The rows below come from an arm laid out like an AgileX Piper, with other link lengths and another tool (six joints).
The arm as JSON. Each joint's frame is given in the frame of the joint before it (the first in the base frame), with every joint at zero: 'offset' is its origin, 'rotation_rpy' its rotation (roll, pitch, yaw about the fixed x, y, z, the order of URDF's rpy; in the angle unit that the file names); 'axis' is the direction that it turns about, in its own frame. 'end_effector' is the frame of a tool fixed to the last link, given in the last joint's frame.
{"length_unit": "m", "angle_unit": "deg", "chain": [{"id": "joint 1", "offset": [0.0, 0.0, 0.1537], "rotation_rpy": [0.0, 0.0, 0.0], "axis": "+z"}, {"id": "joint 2", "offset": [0.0, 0.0, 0.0], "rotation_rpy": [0.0, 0.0, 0.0], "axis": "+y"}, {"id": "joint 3", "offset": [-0.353, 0.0, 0.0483], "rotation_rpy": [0.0, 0.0, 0.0], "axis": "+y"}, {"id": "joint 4", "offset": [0.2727, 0.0, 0.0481], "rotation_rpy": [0.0, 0.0, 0.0], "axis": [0.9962, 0.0, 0.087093]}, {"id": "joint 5", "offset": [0.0, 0.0, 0.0], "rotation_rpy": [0.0, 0.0, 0.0], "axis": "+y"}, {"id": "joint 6", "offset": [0.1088, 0.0, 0.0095], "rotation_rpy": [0.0, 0.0, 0.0], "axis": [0.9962, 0.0, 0.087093]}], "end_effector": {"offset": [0.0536, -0.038, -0.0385], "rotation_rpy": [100.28, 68.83, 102.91]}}
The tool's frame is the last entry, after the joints.
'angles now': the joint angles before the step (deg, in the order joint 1, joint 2, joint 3, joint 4, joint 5, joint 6). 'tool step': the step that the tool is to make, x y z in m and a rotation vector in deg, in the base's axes. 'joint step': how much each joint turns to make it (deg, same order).
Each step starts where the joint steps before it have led.
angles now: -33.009, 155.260, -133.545, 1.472, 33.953, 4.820
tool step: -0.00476, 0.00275, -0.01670, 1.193, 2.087, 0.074
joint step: 0.000, 1.327, -0.001, -0.147, 1.074, -0.006
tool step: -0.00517, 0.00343, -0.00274, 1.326, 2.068, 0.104
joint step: 0.000, 0.182, -0.333, 0.000, 2.609, -0.058
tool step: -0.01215, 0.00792, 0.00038, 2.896, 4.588, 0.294
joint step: -0.001, -0.166, -0.588, -0.020, 6.183, -0.180
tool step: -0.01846, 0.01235, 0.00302, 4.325, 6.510, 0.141
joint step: 0.001, -0.423, -0.434, 0.001, 8.674, 0.054
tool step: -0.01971, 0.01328, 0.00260, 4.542, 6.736, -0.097
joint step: 0.000, -0.253, -0.076, -0.001, 8.449, 0.295
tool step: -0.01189, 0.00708, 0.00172, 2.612, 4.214, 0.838
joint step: 0.000, 0.000, -0.059, 0.000, 5.032, -0.741
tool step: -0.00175, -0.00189, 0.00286, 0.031, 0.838, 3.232
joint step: 0.000, -0.220, 0.005, 0.000, 1.002, -3.240
